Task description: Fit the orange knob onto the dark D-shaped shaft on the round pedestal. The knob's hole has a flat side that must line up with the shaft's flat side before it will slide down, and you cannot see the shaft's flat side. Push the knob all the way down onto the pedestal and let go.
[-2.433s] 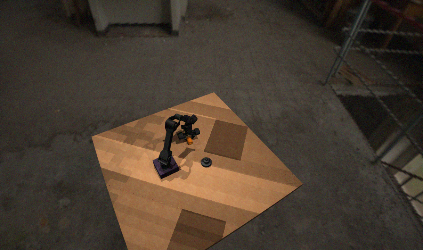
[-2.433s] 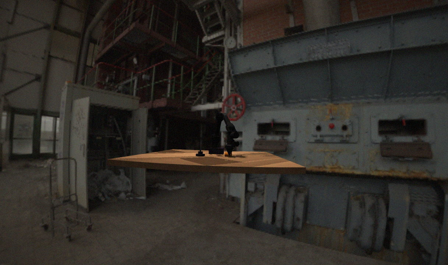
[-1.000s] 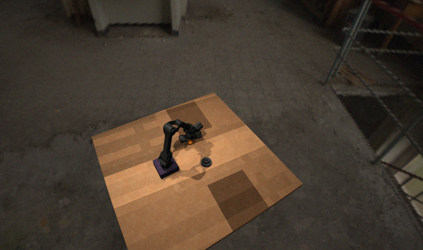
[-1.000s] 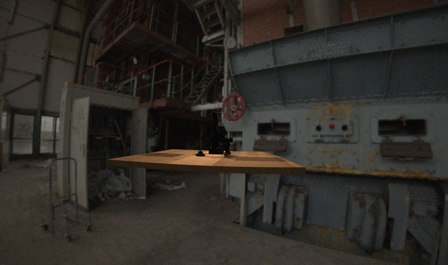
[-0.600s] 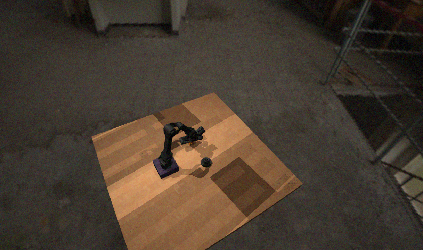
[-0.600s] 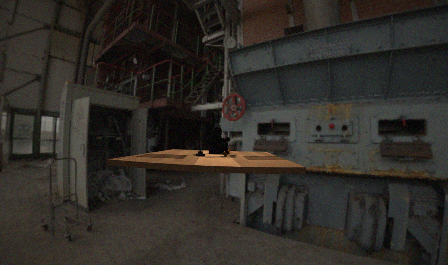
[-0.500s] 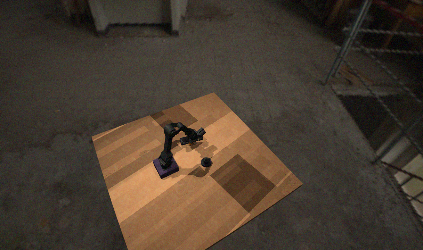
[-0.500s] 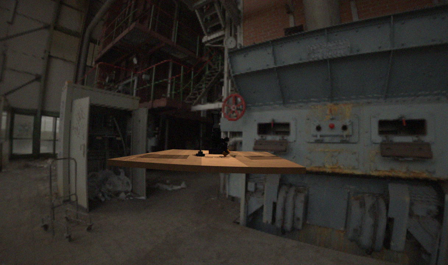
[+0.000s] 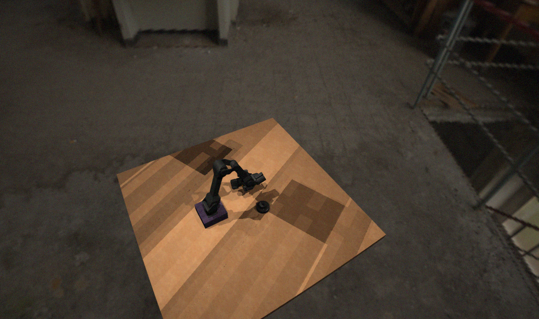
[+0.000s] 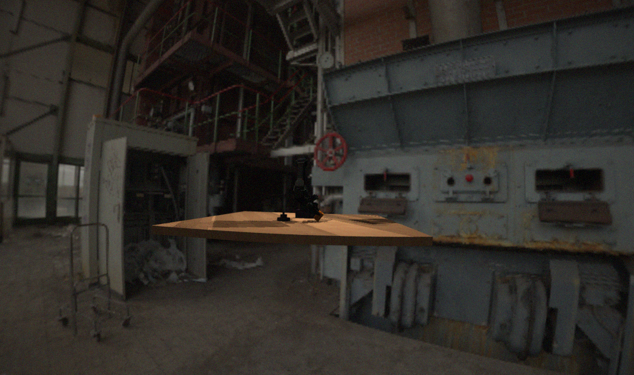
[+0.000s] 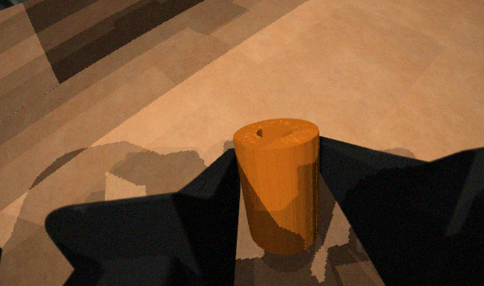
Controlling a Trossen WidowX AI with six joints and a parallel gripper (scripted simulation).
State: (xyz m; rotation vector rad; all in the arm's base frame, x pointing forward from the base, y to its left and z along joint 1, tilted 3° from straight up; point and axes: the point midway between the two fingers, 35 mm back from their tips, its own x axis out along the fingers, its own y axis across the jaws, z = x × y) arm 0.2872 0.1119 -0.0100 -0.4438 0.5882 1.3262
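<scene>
My gripper tip is 20 mm to the left of the orange knob and 10 mm above it. Round my gripper tip: dark pedestal 250 mm to the right, 10 mm below, 10 mm ahead.
</scene>
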